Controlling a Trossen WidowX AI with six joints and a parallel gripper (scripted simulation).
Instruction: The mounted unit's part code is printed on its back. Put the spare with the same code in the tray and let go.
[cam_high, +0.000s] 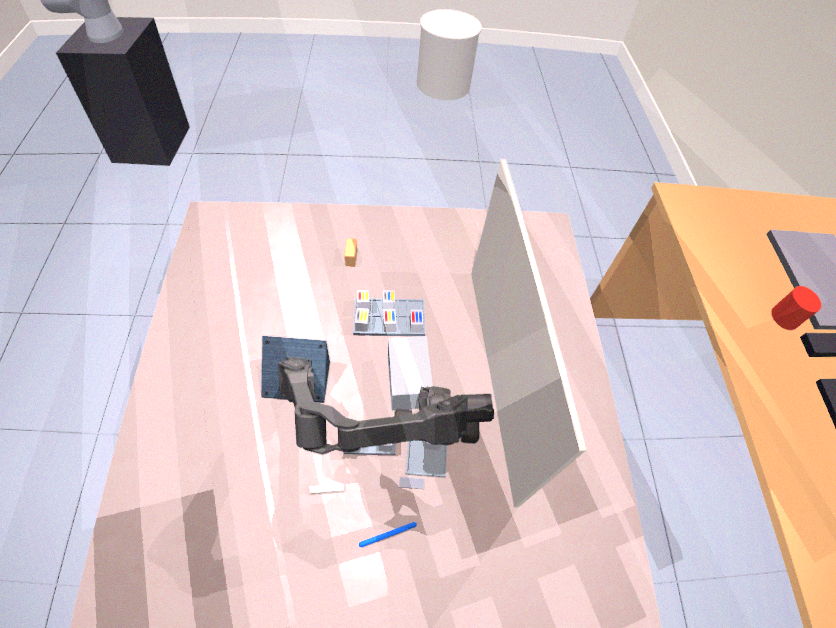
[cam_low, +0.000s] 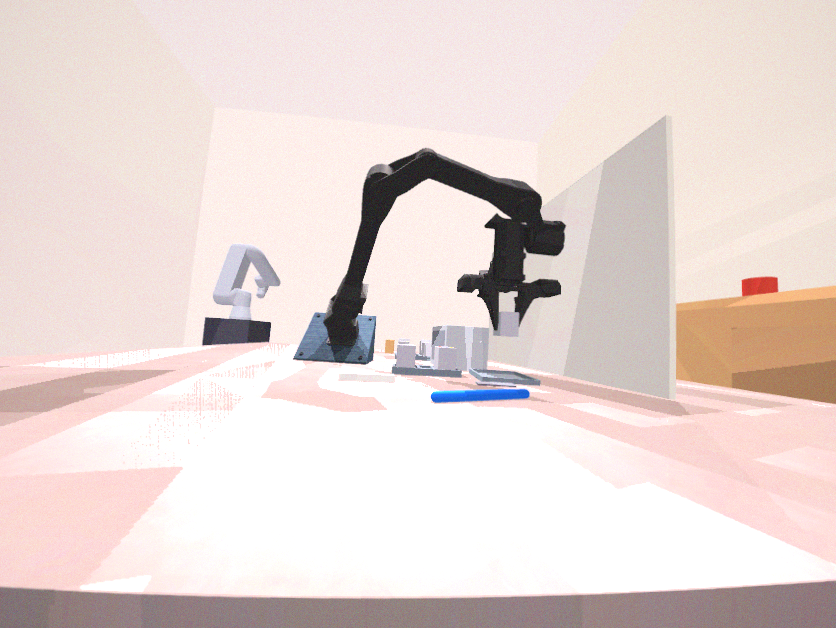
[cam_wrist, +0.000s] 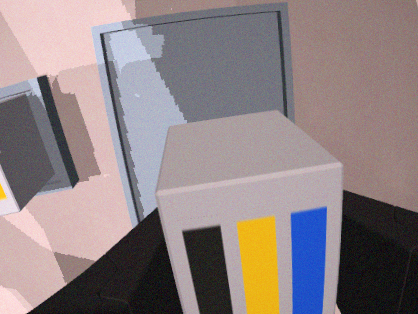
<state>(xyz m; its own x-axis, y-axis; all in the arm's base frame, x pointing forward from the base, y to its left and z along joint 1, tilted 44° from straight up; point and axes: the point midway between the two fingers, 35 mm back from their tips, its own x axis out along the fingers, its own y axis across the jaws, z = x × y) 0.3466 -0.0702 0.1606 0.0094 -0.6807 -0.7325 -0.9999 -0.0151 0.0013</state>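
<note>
Right now the grey tray is 10 mm behind my gripper tip and 90 mm below it. Also, from my gripper tip: grey spare cube (20 mm above); small grey piece (40 mm behind, 90 mm to the right, 90 mm below); white mounted unit (70 mm behind, 190 mm to the left, 40 mm below).
</note>
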